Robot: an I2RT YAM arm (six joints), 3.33 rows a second.
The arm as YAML. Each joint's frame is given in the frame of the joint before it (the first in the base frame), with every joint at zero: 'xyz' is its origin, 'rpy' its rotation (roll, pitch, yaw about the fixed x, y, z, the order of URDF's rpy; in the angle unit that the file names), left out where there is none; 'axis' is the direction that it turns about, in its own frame. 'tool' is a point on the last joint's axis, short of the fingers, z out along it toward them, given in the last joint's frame.
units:
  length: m
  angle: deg
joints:
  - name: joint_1
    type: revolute
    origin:
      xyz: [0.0, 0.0, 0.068]
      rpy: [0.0, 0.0, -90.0]
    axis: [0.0, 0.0, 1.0]
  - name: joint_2
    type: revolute
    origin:
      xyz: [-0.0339, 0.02, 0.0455]
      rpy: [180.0, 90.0, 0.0]
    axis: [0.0, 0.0, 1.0]
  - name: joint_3
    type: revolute
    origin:
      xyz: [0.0, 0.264, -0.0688]
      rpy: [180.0, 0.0, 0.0]
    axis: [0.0, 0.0, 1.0]
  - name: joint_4
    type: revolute
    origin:
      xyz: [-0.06, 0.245, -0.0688]
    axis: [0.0, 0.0, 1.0]
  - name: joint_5
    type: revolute
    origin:
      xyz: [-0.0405, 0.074, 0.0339]
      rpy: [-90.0, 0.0, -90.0]
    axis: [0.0, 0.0, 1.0]
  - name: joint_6
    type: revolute
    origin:
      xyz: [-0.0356, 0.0, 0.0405]
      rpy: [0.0, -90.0, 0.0]
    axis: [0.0, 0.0, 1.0]
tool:
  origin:
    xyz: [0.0, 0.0, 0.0]
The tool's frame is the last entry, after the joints.
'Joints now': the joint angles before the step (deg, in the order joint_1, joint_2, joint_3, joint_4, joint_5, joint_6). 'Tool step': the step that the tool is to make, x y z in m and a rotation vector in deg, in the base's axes. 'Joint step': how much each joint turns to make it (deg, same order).
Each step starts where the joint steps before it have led.
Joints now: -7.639, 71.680, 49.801, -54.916, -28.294, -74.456
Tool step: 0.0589, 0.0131, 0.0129, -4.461, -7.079, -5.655
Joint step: 5.304, 8.560, 8.112, 12.117, 7.210, 10.004
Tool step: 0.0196, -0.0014, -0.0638, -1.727, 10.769, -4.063
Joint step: 0.287, 11.622, -2.732, 4.827, 3.499, 3.544
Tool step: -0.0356, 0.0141, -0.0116, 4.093, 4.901, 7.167
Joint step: 2.241, -4.094, -6.594, -3.923, -4.959, -4.229
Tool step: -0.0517, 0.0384, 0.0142, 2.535, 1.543, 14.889
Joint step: 10.213, -10.547, -5.494, -8.284, -3.235, -4.715
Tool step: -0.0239, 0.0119, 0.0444, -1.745, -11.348, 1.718
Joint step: 5.740, -12.765, 1.361, -2.160, 5.020, 3.313
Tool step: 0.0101, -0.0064, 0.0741, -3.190, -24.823, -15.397
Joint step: 0.290, -7.885, 8.125, 9.022, 16.471, 8.637
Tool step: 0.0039, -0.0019, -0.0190, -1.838, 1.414, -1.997
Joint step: -0.475, 0.853, -3.439, 2.433, 2.036, 0.223
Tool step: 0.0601, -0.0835, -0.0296, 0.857, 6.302, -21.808
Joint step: -22.593, 15.163, 3.361, 5.640, -1.540, 0.229
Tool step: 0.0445, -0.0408, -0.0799, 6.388, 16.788, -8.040
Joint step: -6.956, 22.333, 4.203, 0.709, -2.493, 2.487
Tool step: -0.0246, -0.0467, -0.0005, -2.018, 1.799, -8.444
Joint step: -9.718, -1.481, -1.532, -1.194, 2.014, -1.937
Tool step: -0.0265, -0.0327, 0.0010, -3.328, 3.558, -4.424
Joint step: -7.676, -1.367, -0.943, -2.261, 3.583, -4.332
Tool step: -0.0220, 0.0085, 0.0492, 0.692, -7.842, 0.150
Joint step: -1.553, -11.036, 0.587, -5.328, -5.006, -0.220
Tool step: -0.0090, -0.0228, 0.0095, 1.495, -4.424, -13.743
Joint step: -5.161, -0.573, 1.100, 2.042, -0.220, 9.418
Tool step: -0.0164, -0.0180, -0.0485, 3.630, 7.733, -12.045
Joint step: -4.584, 5.757, -5.193, 3.082, 4.636, 6.257
